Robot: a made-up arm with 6 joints.
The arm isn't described. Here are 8 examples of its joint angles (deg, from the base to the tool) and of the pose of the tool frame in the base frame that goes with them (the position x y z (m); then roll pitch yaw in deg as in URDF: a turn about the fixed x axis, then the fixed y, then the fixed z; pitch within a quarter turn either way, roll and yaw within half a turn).
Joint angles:
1: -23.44 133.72 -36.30 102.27 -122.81 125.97
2: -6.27 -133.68 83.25 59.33 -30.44 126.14
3: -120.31 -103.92 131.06 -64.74 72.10 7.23
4: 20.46 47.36 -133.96 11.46 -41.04 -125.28
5: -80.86 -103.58 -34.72 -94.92 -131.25 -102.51
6: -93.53 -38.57 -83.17 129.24 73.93 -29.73
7: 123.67 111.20 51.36 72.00 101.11 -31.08
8: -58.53 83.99 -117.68 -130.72 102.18 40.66
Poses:
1: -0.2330 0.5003 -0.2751 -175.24 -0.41 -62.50
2: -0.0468 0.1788 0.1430 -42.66 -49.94 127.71
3: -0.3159 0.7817 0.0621 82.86 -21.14 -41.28
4: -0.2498 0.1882 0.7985 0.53 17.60 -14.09
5: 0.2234 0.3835 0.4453 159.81 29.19 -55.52
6: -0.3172 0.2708 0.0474 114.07 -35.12 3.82
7: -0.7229 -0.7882 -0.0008 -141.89 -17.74 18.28
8: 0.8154 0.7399 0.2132 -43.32 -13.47 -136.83
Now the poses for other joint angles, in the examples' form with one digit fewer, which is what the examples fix.
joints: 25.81 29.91 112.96 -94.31 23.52 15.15
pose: -0.350 -0.608 0.566 -176.9 38.0 52.6
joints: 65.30 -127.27 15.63 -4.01 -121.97 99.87
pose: -0.693 -0.225 0.580 -26.2 14.4 120.9
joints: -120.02 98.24 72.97 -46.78 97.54 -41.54
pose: 0.366 1.054 0.170 -127.5 -0.4 -90.6
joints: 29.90 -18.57 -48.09 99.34 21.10 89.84
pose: -0.823 -0.341 0.388 -126.6 -6.5 47.7
